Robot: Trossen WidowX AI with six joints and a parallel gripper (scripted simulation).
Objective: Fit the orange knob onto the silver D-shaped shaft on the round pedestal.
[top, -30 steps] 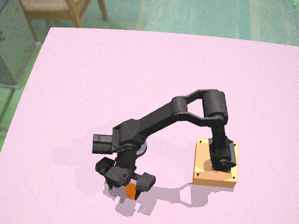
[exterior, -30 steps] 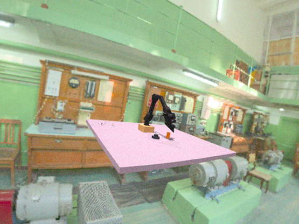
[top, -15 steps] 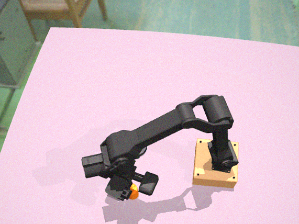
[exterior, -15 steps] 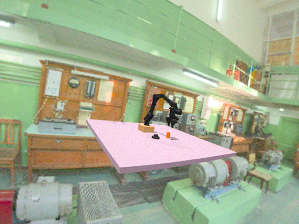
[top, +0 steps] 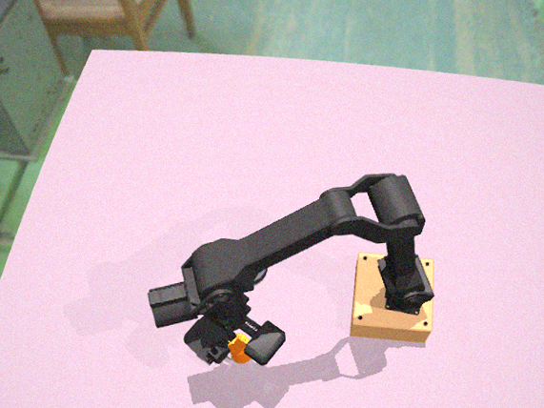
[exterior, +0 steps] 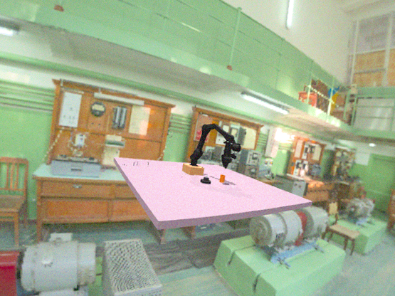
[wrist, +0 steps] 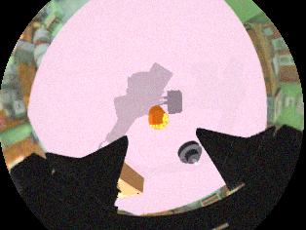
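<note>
Now: the orange knob 8 cm below my gripper tip. From my gripper tip the other things lie so: dark round pedestal: 18 cm to the right, 9 cm below, 4 cm ahead.
</note>
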